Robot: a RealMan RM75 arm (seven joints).
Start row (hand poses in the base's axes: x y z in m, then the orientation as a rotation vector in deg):
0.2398 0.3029 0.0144 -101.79 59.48 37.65
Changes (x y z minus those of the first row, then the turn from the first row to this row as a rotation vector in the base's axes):
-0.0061 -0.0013 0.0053 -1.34 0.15 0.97
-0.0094 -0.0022 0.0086 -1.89 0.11 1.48
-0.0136 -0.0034 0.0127 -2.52 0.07 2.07
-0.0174 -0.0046 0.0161 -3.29 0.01 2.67
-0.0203 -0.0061 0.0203 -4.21 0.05 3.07
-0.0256 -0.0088 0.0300 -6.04 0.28 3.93
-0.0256 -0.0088 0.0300 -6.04 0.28 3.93
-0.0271 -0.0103 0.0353 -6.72 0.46 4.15
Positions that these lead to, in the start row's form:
0.2337 0.3016 0.0197 -103.53 59.44 37.83
0.2304 0.3007 0.0230 -104.33 59.26 37.88
0.2262 0.2995 0.0271 -105.25 59.04 37.94
0.2224 0.2983 0.0305 -106.30 58.87 37.93
0.2195 0.2968 0.0347 -107.34 59.01 37.82
0.2142 0.2941 0.0444 -109.43 59.32 37.79
0.2142 0.2941 0.0444 -109.43 59.32 37.79
0.2127 0.2926 0.0497 -110.13 59.59 37.81

